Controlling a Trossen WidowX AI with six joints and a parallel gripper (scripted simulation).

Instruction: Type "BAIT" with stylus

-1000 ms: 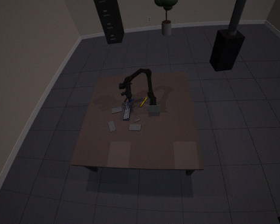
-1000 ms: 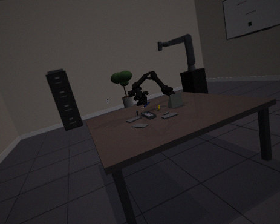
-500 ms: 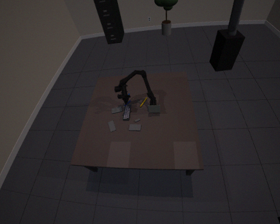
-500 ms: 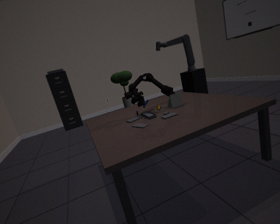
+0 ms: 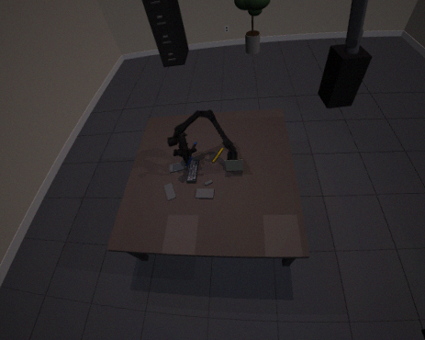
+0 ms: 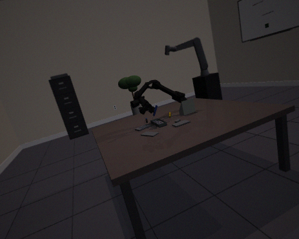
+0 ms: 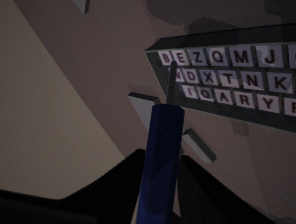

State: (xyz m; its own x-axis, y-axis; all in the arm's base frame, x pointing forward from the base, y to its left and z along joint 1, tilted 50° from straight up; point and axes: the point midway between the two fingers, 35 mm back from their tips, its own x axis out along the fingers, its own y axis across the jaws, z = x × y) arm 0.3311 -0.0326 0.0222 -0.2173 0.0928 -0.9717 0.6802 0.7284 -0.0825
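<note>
The eraser-like block is 130 mm behind my gripper tip, 120 mm to the left of it and 100 mm below it. Also, from my gripper tip: yellow pen 210 mm behind, 120 mm to the right, 100 mm below; blue stylus 10 mm below, 10 mm ahead.
</note>
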